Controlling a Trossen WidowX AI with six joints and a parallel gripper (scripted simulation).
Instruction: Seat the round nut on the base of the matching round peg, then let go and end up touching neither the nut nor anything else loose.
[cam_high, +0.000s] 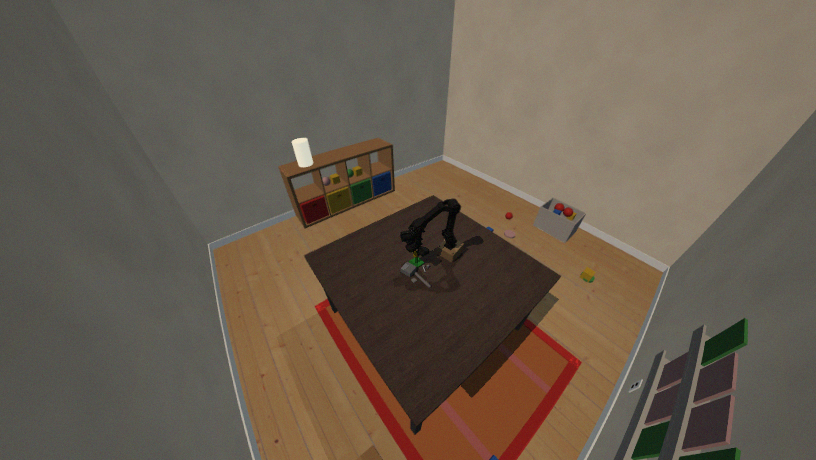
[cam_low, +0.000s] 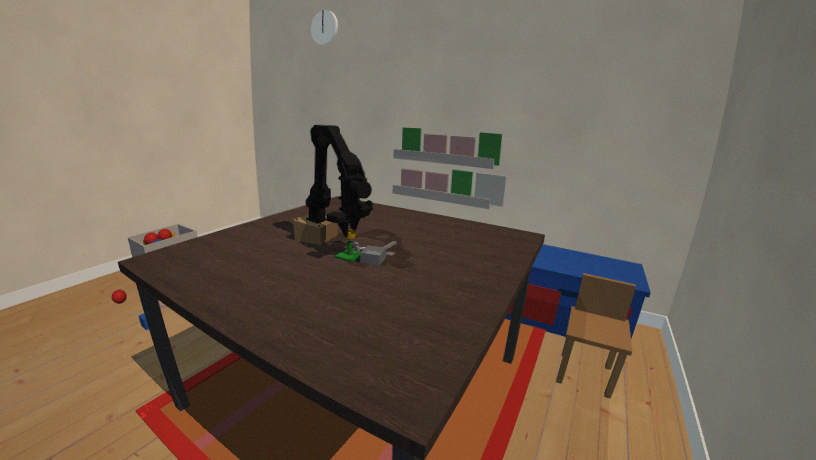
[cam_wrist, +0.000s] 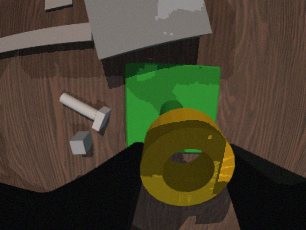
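My gripper is now 7 cm to the right of the grey bolt-like piece and 11 cm above it. Round my hand: grey square tile (11 cm ahead, 10 cm to the left, 12 cm below); then small grey cube (3 cm behind, 9 cm to the left, 11 cm below); then grey block (9 cm ahead, 2 cm to the left, 10 cm below).
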